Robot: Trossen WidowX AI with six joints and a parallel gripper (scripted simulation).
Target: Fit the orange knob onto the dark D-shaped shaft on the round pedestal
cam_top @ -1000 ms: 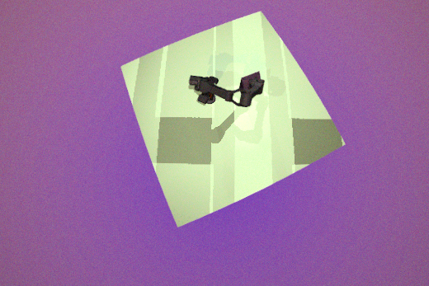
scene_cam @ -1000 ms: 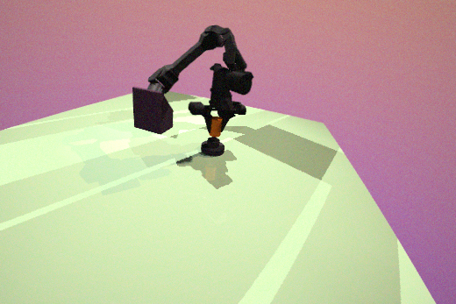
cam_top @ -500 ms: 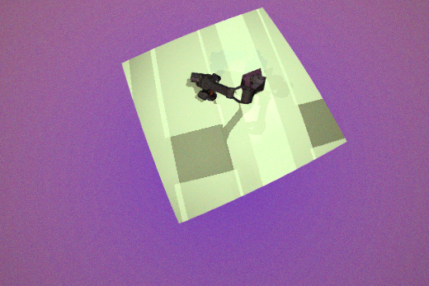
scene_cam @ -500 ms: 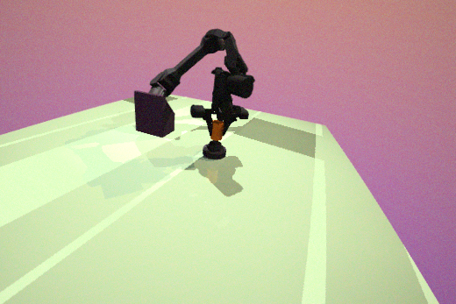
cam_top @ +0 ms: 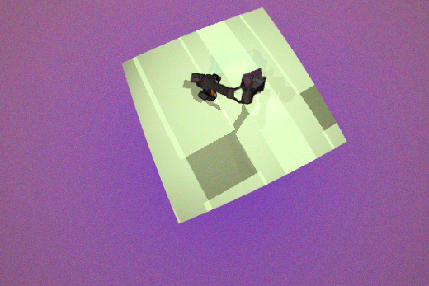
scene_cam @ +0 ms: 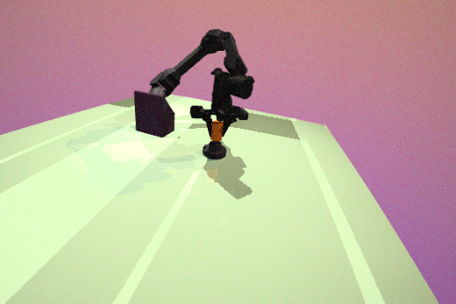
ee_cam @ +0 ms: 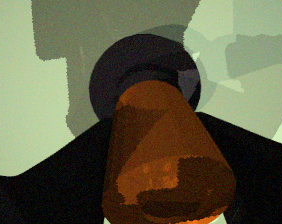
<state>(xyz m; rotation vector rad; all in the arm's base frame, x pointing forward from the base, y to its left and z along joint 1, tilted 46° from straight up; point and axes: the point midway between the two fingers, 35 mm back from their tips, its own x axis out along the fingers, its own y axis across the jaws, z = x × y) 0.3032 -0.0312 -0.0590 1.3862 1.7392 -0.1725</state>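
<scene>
My gripper tip is now 40 mm above the dark round pedestal. Round my gripper tip: orange knob 20 mm above.
</scene>
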